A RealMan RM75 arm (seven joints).
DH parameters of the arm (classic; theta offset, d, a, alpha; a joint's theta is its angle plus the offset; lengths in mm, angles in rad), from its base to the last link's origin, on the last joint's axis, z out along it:
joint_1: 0 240.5 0 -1.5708
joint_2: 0 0 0 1.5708
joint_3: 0 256 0 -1.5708
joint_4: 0 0 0 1.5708
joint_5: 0 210 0 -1.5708
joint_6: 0 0 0 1.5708
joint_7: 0 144 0 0
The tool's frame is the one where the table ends.
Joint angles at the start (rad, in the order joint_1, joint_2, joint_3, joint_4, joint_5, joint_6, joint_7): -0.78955 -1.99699 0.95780 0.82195 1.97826 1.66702 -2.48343
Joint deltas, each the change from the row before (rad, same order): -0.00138 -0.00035 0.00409 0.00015 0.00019 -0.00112 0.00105; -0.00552 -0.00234 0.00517 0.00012 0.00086 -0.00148 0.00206; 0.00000 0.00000 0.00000 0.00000 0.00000 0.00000 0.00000; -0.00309 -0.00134 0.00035 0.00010 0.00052 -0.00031 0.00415; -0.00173 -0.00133 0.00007 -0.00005 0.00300 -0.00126 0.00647; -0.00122 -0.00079 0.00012 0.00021 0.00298 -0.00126 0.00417; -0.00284 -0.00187 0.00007 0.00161 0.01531 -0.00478 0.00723; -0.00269 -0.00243 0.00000 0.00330 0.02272 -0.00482 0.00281; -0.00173 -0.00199 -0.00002 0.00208 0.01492 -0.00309 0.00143; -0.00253 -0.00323 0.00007 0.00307 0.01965 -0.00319 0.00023; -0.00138 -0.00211 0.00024 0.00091 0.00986 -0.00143 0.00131
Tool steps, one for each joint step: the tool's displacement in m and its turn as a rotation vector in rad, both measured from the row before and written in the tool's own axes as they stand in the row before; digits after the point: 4 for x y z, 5 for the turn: 0.0001 0.0003 0.0009 0.00088 -0.00353 0.00331; 0.0011 0.0014 0.0023 -0.00092 -0.00608 0.00794; 0.0000 0.0000 0.0000 0.00000 0.00000 0.00000; 0.0008 0.0008 0.0009 -0.00119 -0.00138 0.00689; 0.0002 0.0001 0.0007 0.00152 -0.00160 0.00749; 0.0002 0.0000 0.0005 0.00220 -0.00136 0.00509; 0.0001 -0.0011 0.0009 0.01306 -0.00648 0.00964; -0.0004 -0.0017 0.0009 0.01885 -0.01065 0.00593; -0.0004 -0.0011 0.0008 0.01194 -0.00710 0.00334; -0.0005 -0.0011 0.0012 0.01470 -0.01013 0.00327; -0.0004 -0.0005 0.0009 0.00660 -0.00570 0.00239
